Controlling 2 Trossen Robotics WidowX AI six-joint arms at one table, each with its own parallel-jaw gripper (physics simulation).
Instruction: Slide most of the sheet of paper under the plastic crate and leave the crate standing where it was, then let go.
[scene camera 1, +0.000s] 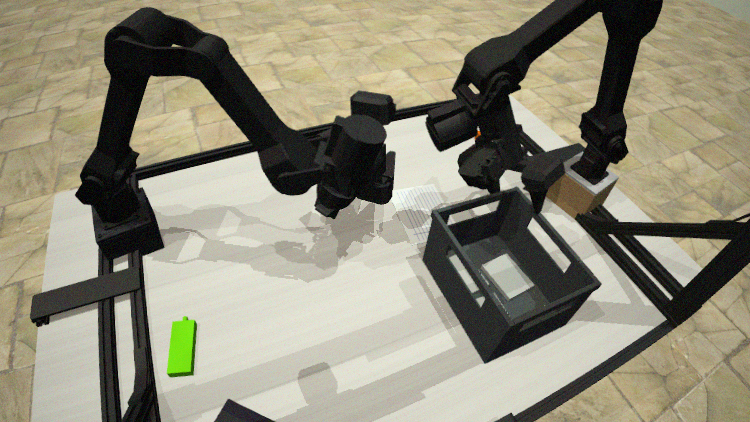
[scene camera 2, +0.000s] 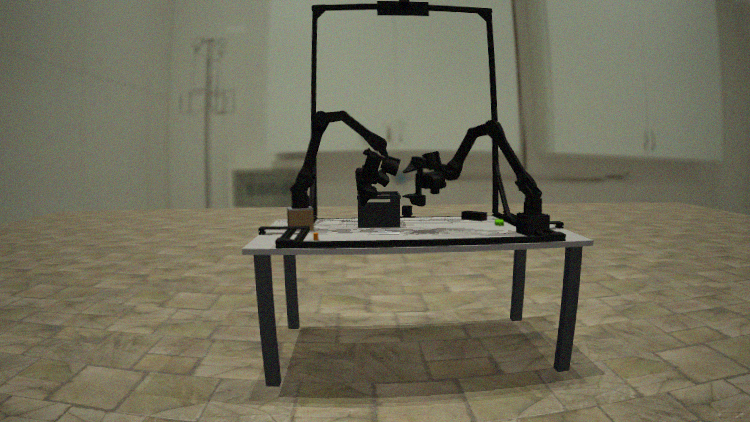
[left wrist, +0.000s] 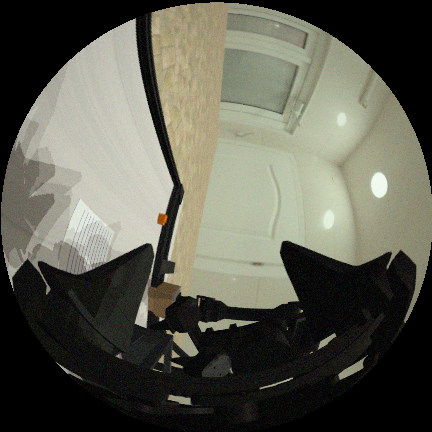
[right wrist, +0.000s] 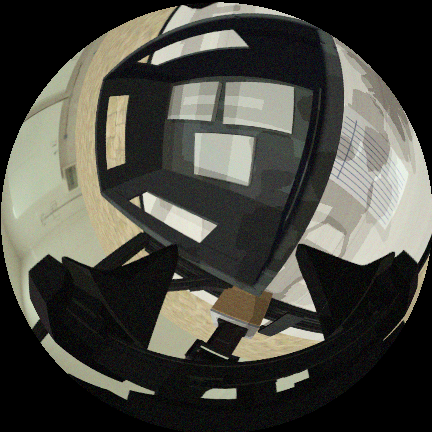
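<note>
The lined white sheet of paper (scene camera 1: 419, 202) (left wrist: 85, 235) (right wrist: 382, 170) lies flat on the table at the dark crate's back left side in scene camera 1. The crate wall may hide part of it. The open-topped crate (scene camera 1: 485, 330) (scene camera 2: 378, 216) (right wrist: 147, 125) stands upright. My left gripper (scene camera 1: 361, 194) (scene camera 2: 406, 183) (left wrist: 217, 249) is open and empty, above the table to the left of the paper in scene camera 1. My right gripper (scene camera 1: 516, 199) (right wrist: 239, 251) is open and empty, over the crate's back rim in scene camera 1.
A bright green bottle (scene camera 1: 181, 347) (scene camera 2: 499, 222) lies front left in scene camera 1. A small orange object (scene camera 2: 315, 236) (left wrist: 162, 219) is near the table edge. A brown block (scene camera 1: 571, 194) (right wrist: 242, 305) is under the right arm's base. Black rails border the table.
</note>
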